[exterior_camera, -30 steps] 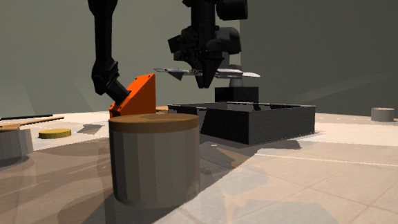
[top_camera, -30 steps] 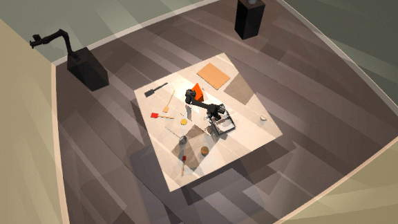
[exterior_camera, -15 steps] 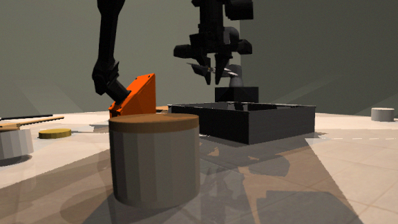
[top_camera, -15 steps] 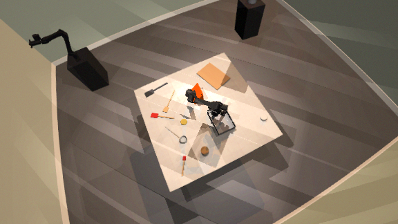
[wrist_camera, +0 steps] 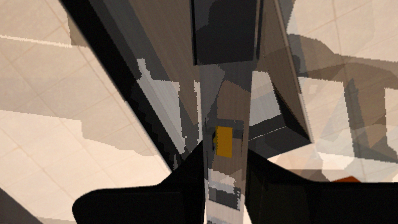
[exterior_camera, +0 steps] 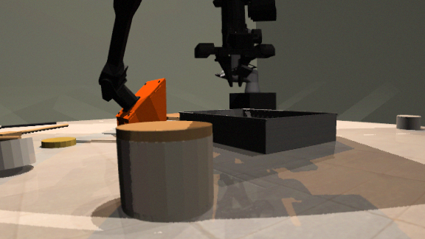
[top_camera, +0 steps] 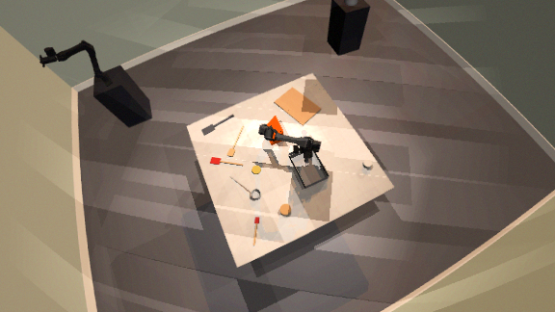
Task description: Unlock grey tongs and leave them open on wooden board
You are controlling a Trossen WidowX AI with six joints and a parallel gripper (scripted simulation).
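My gripper tip is 20 mm short of the yellow lock piece, 10 mm to the left of it and 40 mm below it. The rest, counted from my gripper tip: cork-topped canister (320 mm ahead, 300 mm to the right, 80 mm below); roasting tin (70 mm ahead, 10 mm to the right, 90 mm below); yellow disc (70 mm behind, 390 mm to the right, 100 mm below).
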